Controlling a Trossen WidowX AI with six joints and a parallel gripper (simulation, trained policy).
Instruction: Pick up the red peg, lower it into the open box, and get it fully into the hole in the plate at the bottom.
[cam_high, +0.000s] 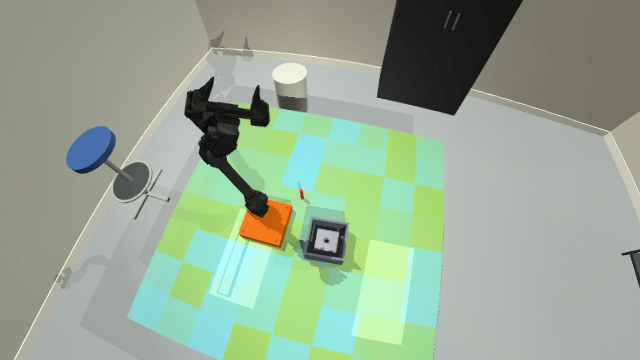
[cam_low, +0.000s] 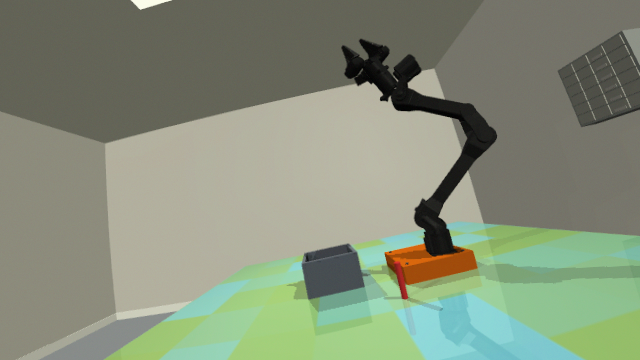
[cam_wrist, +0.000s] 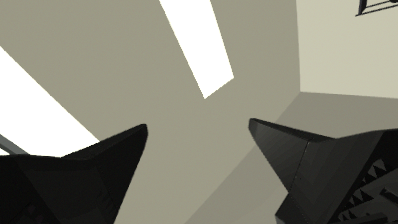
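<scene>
My gripper tip is now 70 cm above the red peg, 12 cm to the right of it and 4 cm short of it. The rest, counted from my gripper tip: grey box: 72 cm below, 23 cm ahead, 4 cm to the right.
</scene>
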